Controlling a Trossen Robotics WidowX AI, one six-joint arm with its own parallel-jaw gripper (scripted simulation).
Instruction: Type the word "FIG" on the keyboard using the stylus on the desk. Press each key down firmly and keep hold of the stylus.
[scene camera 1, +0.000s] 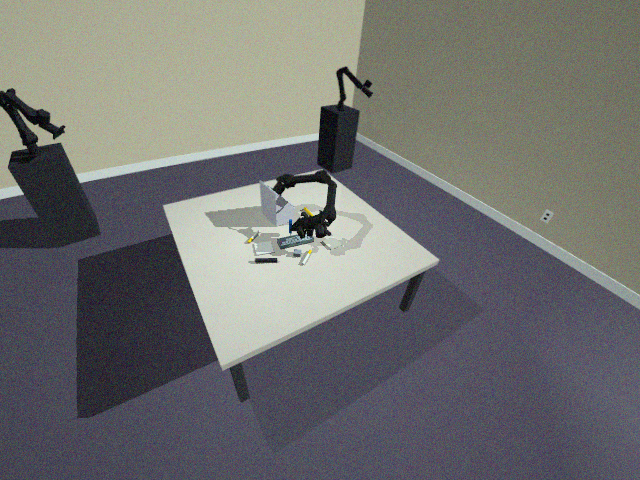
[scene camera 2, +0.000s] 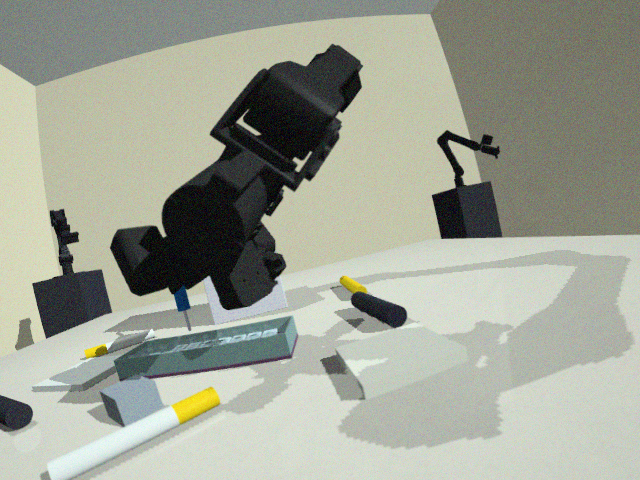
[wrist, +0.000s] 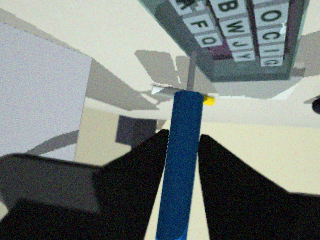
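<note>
I can see my own gripper (scene camera 2: 178, 288), and the wrist view has it too (wrist: 183, 138). There is a grey cube (scene camera 2: 130, 400) as well, though in the wrist view it is out of frame. A dark cylinder (scene camera 2: 394, 315) is also here for me to see.
</note>
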